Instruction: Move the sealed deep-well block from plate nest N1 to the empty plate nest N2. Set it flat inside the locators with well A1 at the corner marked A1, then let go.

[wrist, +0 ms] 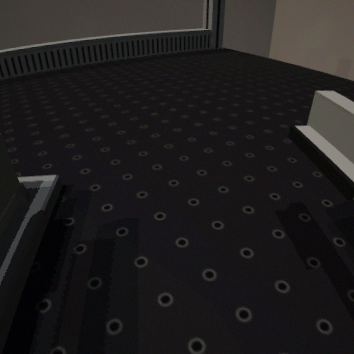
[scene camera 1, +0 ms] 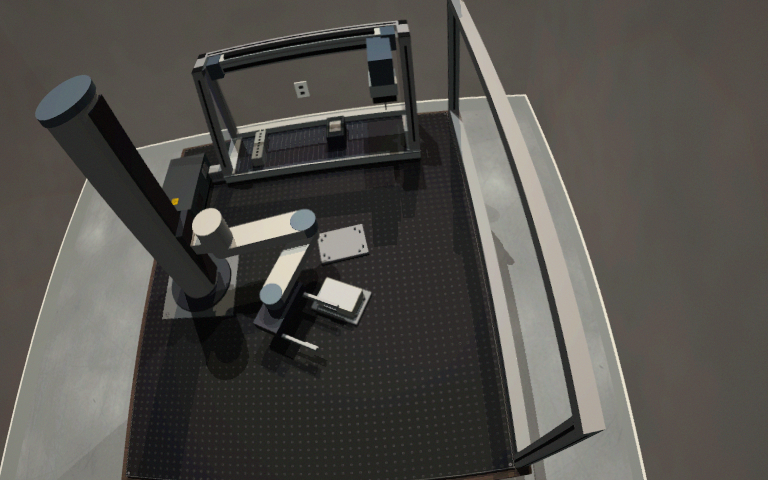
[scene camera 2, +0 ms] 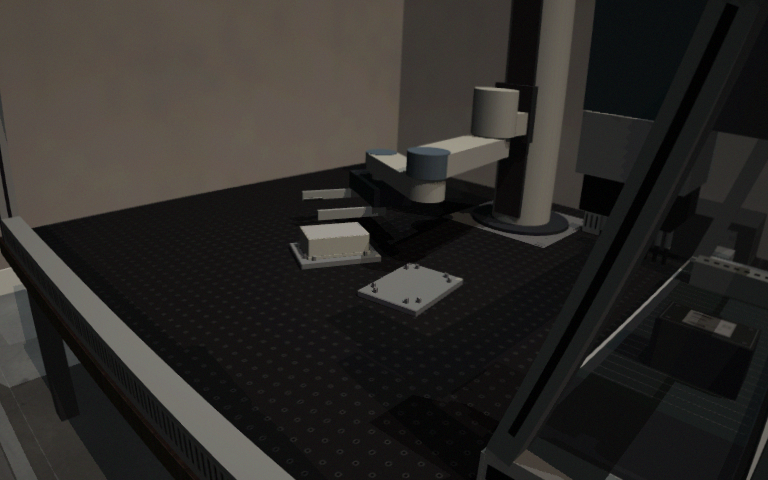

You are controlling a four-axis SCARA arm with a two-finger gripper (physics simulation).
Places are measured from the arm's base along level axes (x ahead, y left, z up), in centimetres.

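Where they show: gripper, fingertip midpoint: (wrist: 140, 117) (scene camera 1: 327, 328) (scene camera 2: 309, 204); arm's base at its link origin: (scene camera 1: 202, 282) (scene camera 2: 519, 224).
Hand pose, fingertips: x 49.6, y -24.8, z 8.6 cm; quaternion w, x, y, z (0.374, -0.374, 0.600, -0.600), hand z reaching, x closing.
Things, the pixels of their centre, and the offset from my fingertips. "spot": a spot on its surface instead.
- sealed deep-well block at the middle of its body: (scene camera 2: 334, 240) (scene camera 1: 339, 297) dy +12.1, dx +3.3, dz -4.0 cm
- plate nest N1 at the middle of its body: (scene camera 2: 334, 250) (scene camera 1: 341, 300) dy +12.1, dx +3.3, dz -6.2 cm
- Plate nest N2 at the middle of its body: (scene camera 2: 412, 285) (scene camera 1: 342, 243) dy +34.0, dx +4.2, dz -6.2 cm
- hanging blue head at a spot on its surface: (scene camera 1: 380, 62) spot: dy +71.4, dx +24.3, dz +40.4 cm
- dark box at a spot on its surface: (scene camera 1: 336, 134) spot: dy +77.5, dx +4.0, dz +4.5 cm
- slotted strip at a spot on its surface: (scene camera 1: 258, 146) spot: dy +80.1, dx -29.1, dz +2.0 cm
The sealed deep-well block (scene camera 1: 341, 294) (scene camera 2: 334, 243), pale and box-shaped, sits on plate nest N1 (scene camera 1: 355, 320) (scene camera 2: 340, 262) and looks flat. Plate nest N2 (scene camera 1: 343, 243) (scene camera 2: 411, 287) is a bare grey plate with small dark locators near its corners. My gripper (scene camera 1: 327, 327) (scene camera 2: 310, 204) is open, its fingers wide apart with nothing between them. It is above block height, off to one side of N1. One finger overlaps the block's edge in scene camera 1. In the wrist view, a pale corner at the left looks like part of N1. Well A1 and the corner marks cannot be made out.
A gantry frame (scene camera 1: 411, 90) with a hanging blue head (scene camera 1: 380, 62) stands at the back of the perforated deck. A dark box (scene camera 1: 336, 134) and a slotted strip (scene camera 1: 258, 146) stand under it. The arm's column (scene camera 1: 133, 198) is at the left, and a tilted framed panel runs along the right.
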